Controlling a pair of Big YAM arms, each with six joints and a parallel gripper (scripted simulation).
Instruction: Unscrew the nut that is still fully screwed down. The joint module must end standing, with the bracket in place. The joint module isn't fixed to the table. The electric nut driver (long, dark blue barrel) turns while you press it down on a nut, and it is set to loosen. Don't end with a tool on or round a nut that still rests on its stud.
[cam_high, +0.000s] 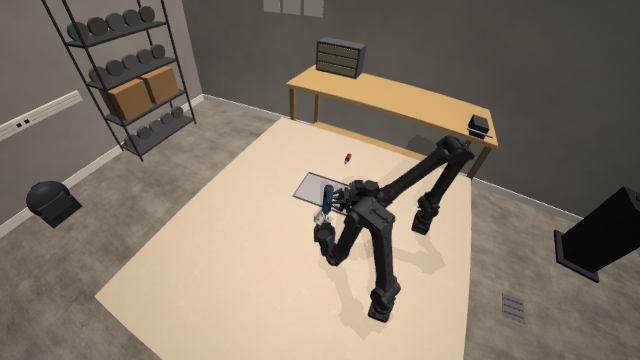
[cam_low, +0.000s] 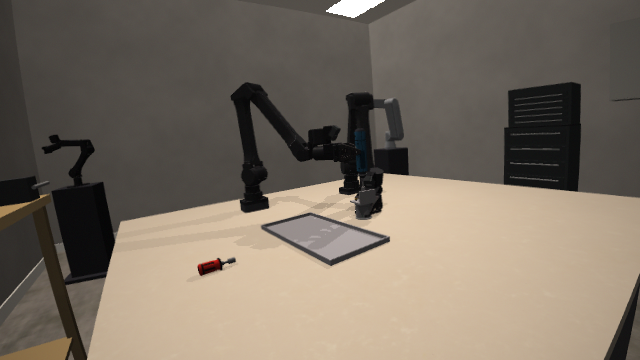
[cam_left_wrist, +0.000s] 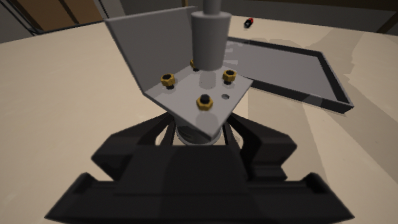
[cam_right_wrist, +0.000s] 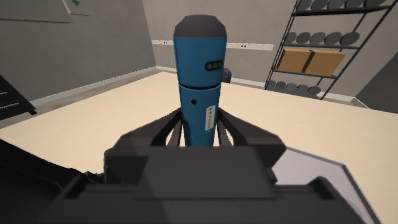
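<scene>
Right now my left hand is 1 cm below the joint module. The rest, counted from my left hand: red-handled tool 17 cm ahead, 55 cm to the right, 1 cm below; then bracket 5 cm above; then grey tray 7 cm ahead, 22 cm to the right, 2 cm below.
</scene>
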